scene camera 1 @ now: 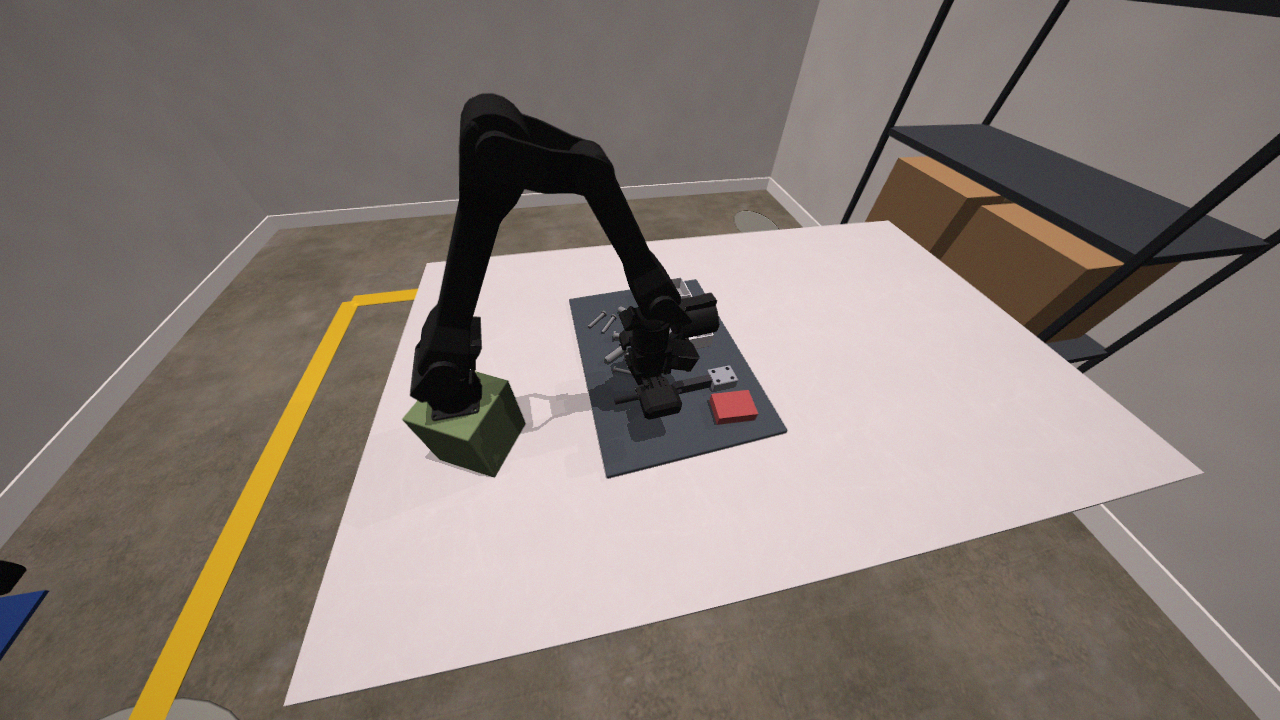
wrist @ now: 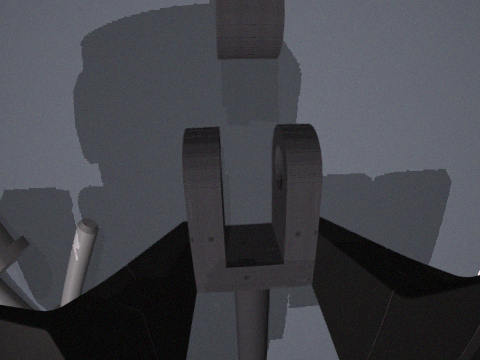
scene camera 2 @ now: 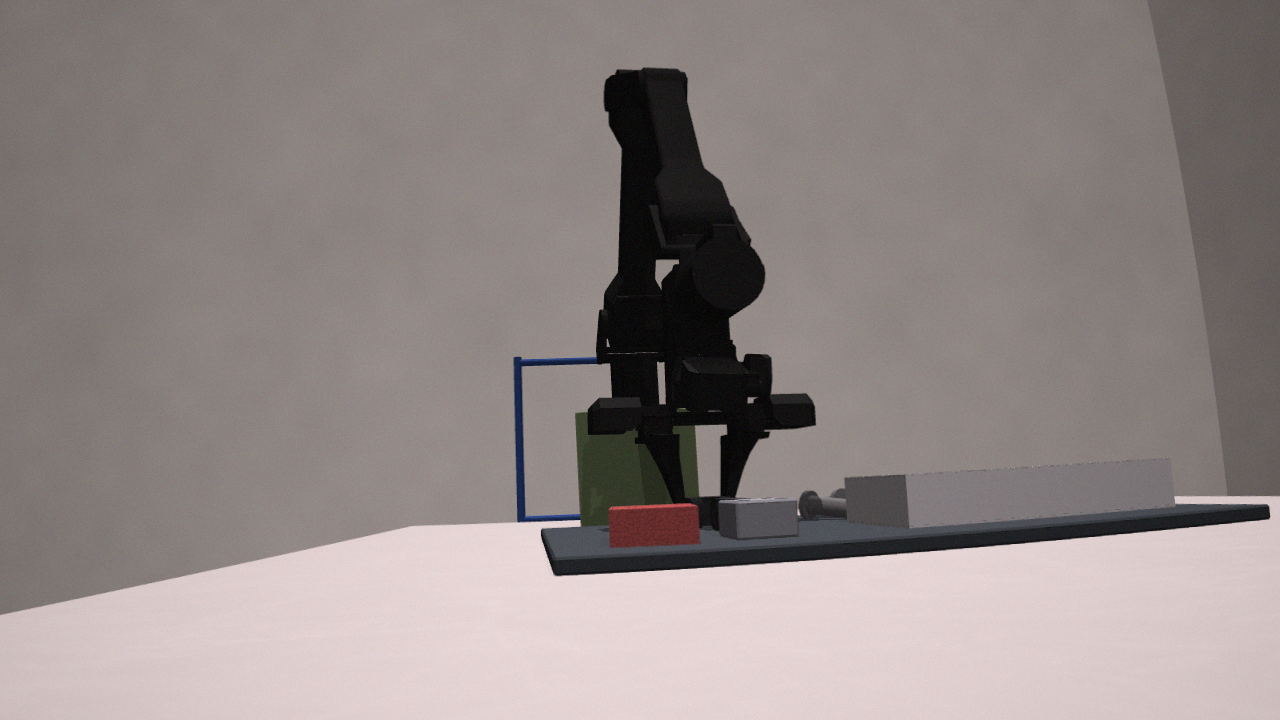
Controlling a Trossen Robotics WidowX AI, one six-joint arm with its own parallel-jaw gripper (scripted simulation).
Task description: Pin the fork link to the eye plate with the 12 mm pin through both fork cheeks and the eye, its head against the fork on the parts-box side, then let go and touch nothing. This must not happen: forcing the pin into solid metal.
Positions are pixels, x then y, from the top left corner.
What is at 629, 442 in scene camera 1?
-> A dark board.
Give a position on a grey pin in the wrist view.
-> At 87, 229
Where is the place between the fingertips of the gripper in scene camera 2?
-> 704, 518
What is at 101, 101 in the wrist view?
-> A dark board.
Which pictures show the red block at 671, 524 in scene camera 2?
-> Scene camera 1 and scene camera 2 only.
